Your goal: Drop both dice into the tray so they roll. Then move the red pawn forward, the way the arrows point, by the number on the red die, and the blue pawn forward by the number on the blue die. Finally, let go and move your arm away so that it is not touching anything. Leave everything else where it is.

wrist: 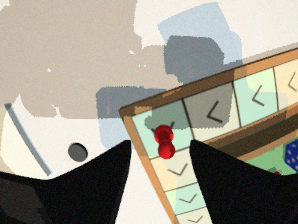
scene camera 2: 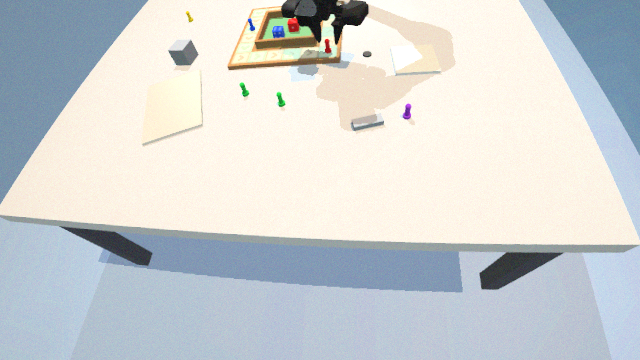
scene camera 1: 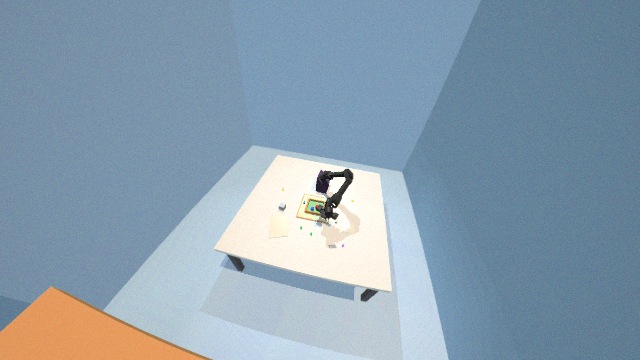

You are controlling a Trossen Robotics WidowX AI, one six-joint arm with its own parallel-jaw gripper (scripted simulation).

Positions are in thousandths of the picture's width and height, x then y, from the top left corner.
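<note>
I can see my gripper (scene camera 2: 513, 121), and the wrist view shows me the gripper as well (wrist: 539, 654).
</note>
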